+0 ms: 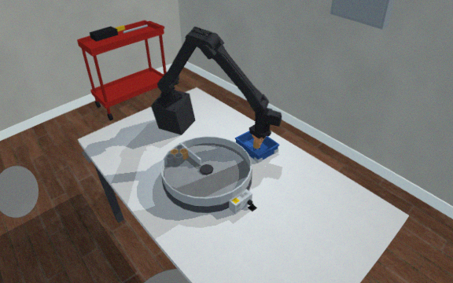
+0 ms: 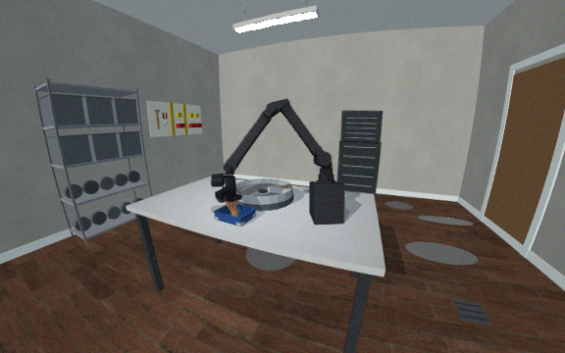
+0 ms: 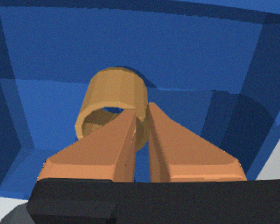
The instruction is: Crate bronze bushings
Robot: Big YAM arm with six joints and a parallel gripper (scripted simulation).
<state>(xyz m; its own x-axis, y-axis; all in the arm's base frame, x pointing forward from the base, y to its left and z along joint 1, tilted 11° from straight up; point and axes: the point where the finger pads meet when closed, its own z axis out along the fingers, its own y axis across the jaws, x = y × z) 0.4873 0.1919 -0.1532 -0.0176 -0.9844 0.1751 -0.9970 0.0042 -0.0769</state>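
Now: the crate 20 mm behind my hand and 20 mm below it. Round my hand: grey turning table: 30 mm behind, 340 mm to the right, 10 mm above.
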